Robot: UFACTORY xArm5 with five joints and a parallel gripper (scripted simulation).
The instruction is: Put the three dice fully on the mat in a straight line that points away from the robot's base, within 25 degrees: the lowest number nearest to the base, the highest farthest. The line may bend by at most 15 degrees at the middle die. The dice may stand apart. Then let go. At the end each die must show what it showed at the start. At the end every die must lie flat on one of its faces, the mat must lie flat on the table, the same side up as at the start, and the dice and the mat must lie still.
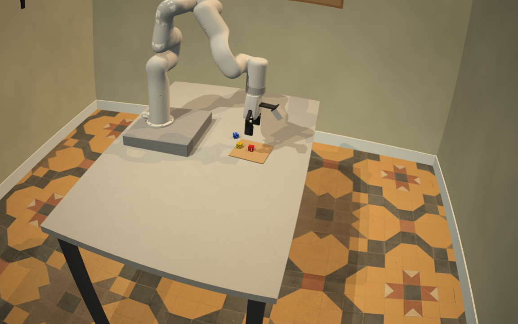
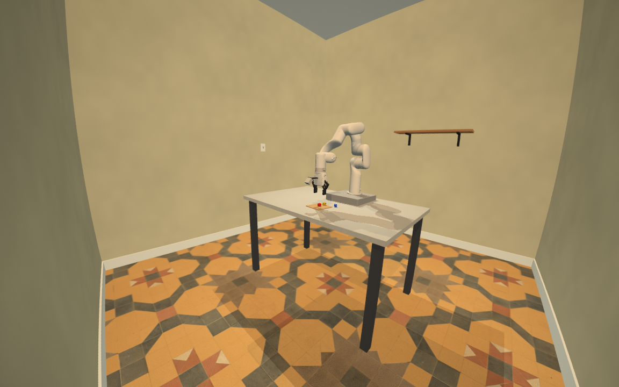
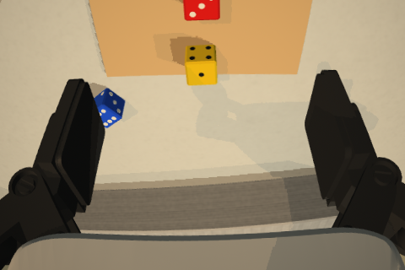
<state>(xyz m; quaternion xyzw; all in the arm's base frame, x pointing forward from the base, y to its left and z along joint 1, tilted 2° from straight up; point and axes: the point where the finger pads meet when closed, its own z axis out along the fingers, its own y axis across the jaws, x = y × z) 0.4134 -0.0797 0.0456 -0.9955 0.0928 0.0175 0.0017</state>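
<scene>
Now: the red die 9 cm below my hand. Round my hand: blue die: 7 cm behind, 9 cm to the left, 10 cm below; then yellow die: 5 cm behind, 1 cm to the left, 9 cm below; then mat: 10 cm below.
</scene>
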